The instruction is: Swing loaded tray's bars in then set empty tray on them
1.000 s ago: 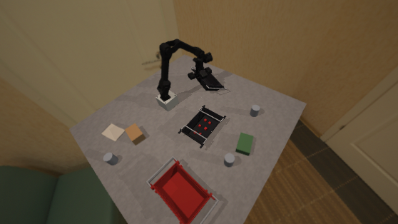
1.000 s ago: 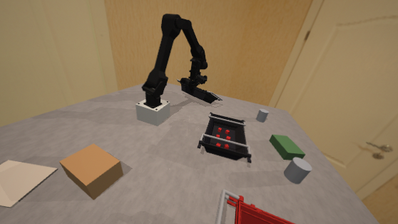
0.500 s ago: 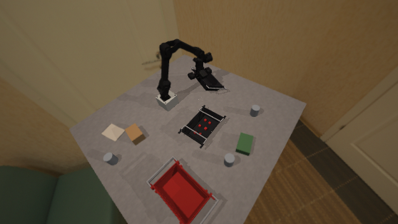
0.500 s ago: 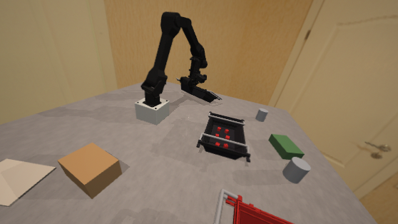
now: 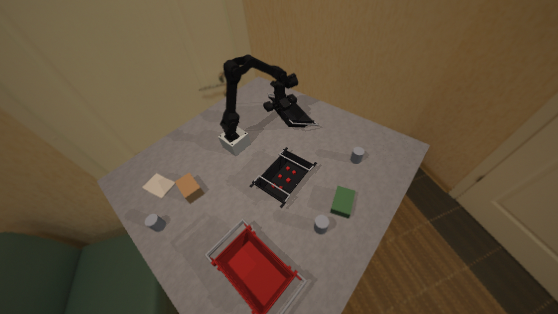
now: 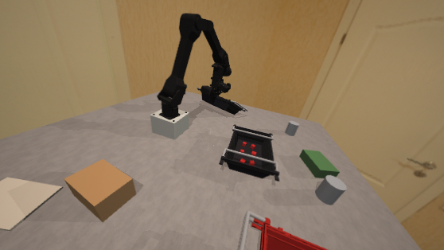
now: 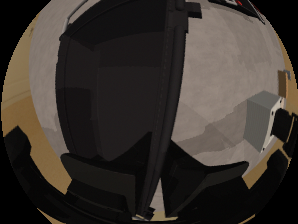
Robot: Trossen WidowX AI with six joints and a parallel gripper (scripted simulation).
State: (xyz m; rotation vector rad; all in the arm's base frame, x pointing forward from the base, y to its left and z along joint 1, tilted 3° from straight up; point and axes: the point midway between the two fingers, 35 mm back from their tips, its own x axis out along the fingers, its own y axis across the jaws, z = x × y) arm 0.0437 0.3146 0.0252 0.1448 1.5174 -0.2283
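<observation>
The black tray lies 20 mm ahead of my gripper tip and 70 mm to the left of it. Round my gripper tip: brown box (60 mm ahead, 630 mm to the right, 50 mm below); green block (590 mm ahead, 140 mm to the right, 60 mm below); beige sheet (100 mm behind, 760 mm to the right, 80 mm below).
</observation>
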